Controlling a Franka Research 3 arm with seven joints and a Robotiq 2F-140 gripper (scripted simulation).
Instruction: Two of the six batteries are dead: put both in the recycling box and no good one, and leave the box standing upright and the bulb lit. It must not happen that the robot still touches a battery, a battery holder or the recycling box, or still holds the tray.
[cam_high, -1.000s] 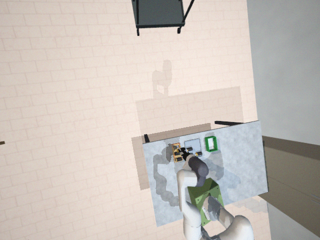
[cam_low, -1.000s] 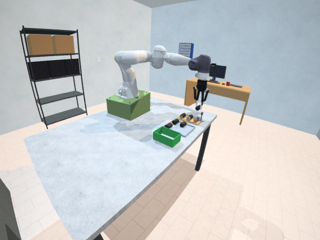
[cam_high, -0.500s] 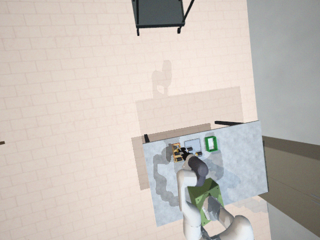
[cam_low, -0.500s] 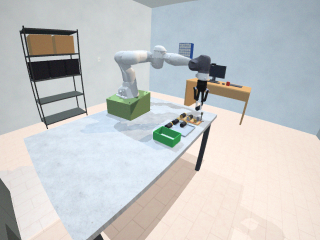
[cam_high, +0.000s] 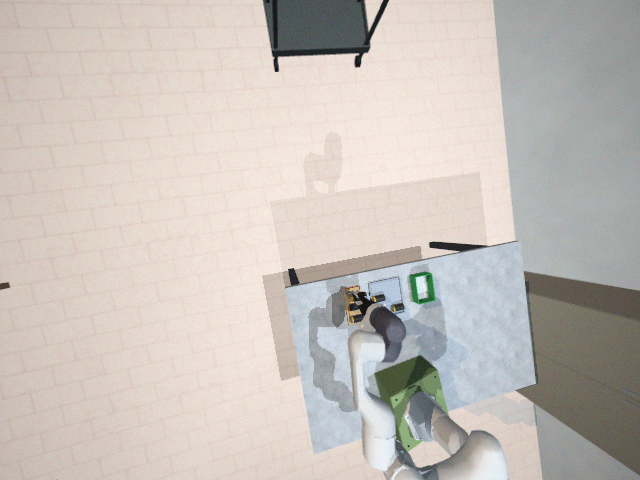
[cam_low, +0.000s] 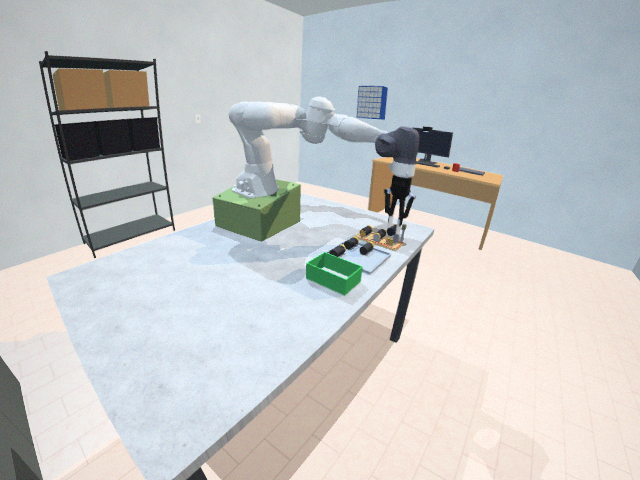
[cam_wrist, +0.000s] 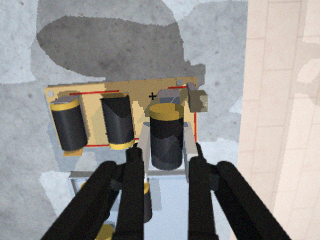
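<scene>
Now: hand 60 mm above the post, 40 mm to the right of it and 30 mm short of it. Also, from my hand: grey tray 170 mm to the right, 90 mm below, 80 mm behind; then green recycling box 380 mm to the right, 80 mm below, 80 mm behind.
</scene>
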